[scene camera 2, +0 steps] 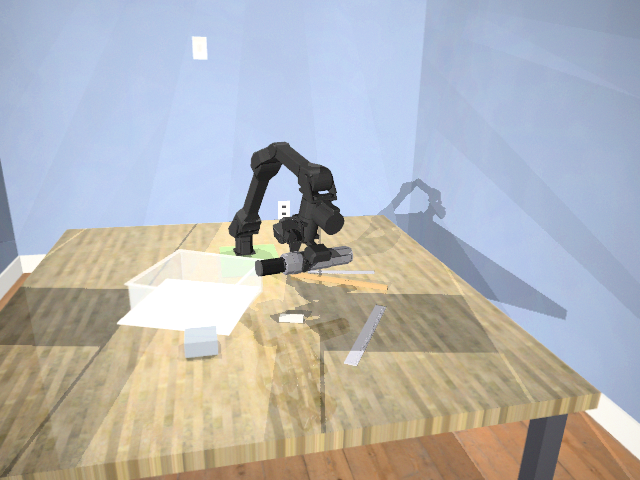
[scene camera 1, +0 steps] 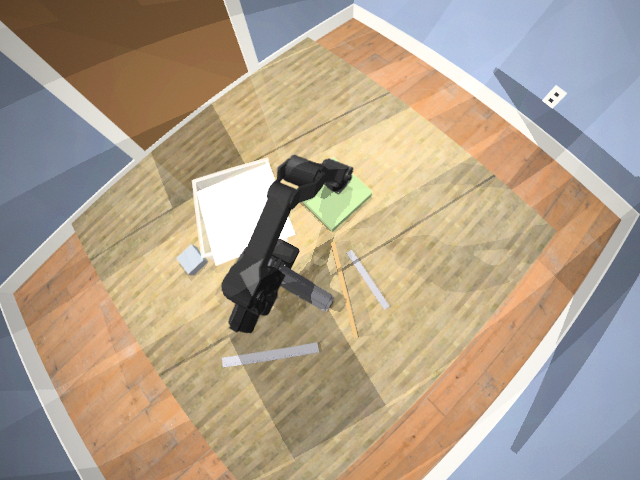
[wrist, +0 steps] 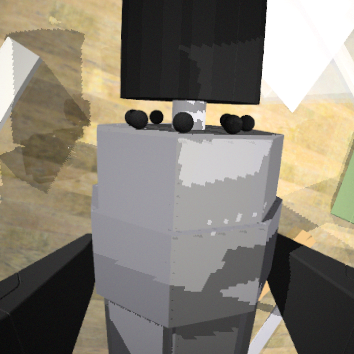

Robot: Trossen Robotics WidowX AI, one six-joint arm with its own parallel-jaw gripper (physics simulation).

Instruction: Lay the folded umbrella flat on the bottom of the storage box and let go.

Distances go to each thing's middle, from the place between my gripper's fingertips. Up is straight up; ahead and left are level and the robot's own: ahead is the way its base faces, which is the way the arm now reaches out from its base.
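From where my hand is, the small white piece (wrist: 26,62) is 50 mm to the right of it, 100 mm ahead of it and 100 mm below it. The storage box (scene camera 2: 188,288) is 250 mm to the right of my hand and 60 mm behind it, and it is also 60 mm below it.
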